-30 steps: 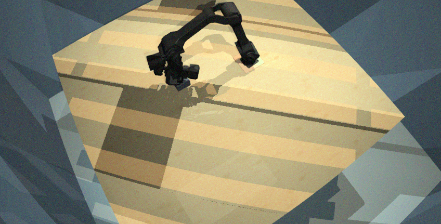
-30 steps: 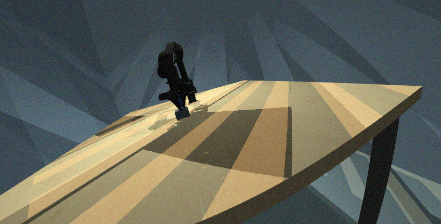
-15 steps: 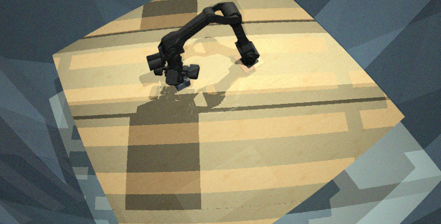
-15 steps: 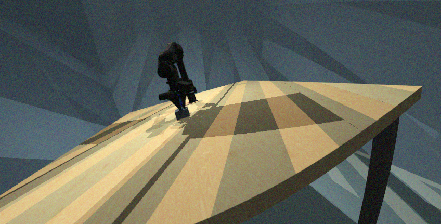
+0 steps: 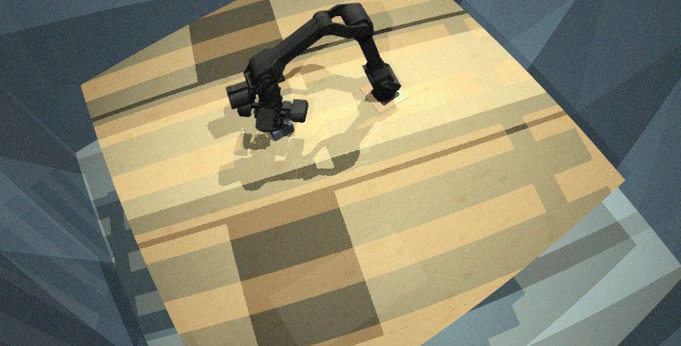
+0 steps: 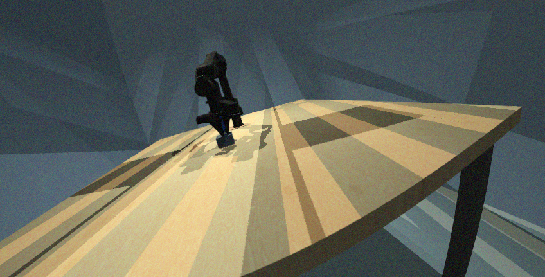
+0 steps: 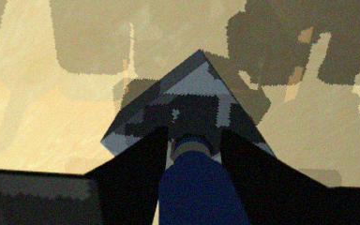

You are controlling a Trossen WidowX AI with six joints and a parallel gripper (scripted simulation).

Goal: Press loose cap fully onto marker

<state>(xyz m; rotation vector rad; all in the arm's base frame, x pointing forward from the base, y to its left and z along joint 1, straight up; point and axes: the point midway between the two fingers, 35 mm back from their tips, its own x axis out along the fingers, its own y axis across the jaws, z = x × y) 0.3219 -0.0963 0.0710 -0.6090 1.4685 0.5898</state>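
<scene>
The holder block is 1 cm behind my gripper tip, 1 cm to the right of it and 2 cm below it. From my gripper tip the other things lie so: blue cap 1 cm behind, 1 cm to the right, 5 cm above.
</scene>
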